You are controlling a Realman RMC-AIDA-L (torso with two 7-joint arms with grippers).
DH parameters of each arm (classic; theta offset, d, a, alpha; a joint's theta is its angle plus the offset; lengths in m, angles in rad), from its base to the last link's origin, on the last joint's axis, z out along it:
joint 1: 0 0.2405 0 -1.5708
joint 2: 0 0 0 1.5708
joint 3: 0 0.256 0 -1.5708
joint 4: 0 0 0 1.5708
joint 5: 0 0.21 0 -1.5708
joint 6: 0 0 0 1.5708
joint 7: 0 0.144 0 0
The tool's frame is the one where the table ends.
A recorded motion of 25 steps. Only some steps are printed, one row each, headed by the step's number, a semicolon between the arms.
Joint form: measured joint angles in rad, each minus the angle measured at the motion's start. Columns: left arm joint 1, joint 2, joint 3, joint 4, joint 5, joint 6, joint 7; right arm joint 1, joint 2, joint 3, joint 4, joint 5, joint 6, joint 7.
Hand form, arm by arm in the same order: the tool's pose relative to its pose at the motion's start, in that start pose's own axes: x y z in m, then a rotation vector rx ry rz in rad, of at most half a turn. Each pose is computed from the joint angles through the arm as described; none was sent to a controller.
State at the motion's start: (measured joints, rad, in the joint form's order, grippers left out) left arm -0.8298 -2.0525 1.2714 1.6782 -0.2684 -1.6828 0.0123; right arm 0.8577 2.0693 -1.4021 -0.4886 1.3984 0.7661 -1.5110
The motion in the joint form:
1: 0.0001 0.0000 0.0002 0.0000 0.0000 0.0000 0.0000; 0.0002 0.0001 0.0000 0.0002 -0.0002 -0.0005 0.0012
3: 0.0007 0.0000 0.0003 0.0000 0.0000 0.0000 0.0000; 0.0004 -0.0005 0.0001 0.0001 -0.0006 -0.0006 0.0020
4: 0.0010 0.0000 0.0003 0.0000 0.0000 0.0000 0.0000; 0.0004 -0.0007 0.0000 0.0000 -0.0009 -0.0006 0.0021
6: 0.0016 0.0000 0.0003 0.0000 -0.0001 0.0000 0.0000; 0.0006 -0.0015 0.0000 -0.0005 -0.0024 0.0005 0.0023
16: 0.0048 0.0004 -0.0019 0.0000 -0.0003 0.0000 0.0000; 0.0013 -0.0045 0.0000 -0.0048 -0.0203 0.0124 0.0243
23: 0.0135 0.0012 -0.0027 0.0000 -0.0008 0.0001 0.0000; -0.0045 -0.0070 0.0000 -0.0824 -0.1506 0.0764 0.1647
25: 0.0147 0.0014 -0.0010 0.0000 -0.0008 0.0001 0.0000; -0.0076 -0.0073 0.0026 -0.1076 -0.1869 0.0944 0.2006
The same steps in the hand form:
1: 0.0000 0.0000 0.0000 0.0000 -0.0001 0.0001; 0.0000 0.0000 0.0001 0.0003 0.0001 0.0010
3: -0.0002 -0.0001 0.0001 0.0002 -0.0006 -0.0002; -0.0001 -0.0003 -0.0001 0.0010 0.0004 0.0012
4: -0.0003 -0.0002 0.0001 0.0002 -0.0008 -0.0004; -0.0001 -0.0004 -0.0002 0.0012 0.0006 0.0009
6: -0.0005 -0.0003 0.0002 0.0003 -0.0012 -0.0008; -0.0002 -0.0006 -0.0004 0.0009 0.0015 -0.0008
16: -0.0014 -0.0015 0.0005 0.0012 -0.0028 -0.0050; 0.0002 -0.0006 -0.0013 -0.0069 0.0122 0.0038
23: -0.0039 -0.0038 0.0014 0.0035 -0.0084 -0.0115; -0.0063 0.0030 -0.0055 -0.0406 0.0639 0.0045
25: -0.0043 -0.0038 0.0017 0.0039 -0.0096 -0.0107; -0.0083 0.0034 -0.0072 -0.0454 0.0770 0.0030

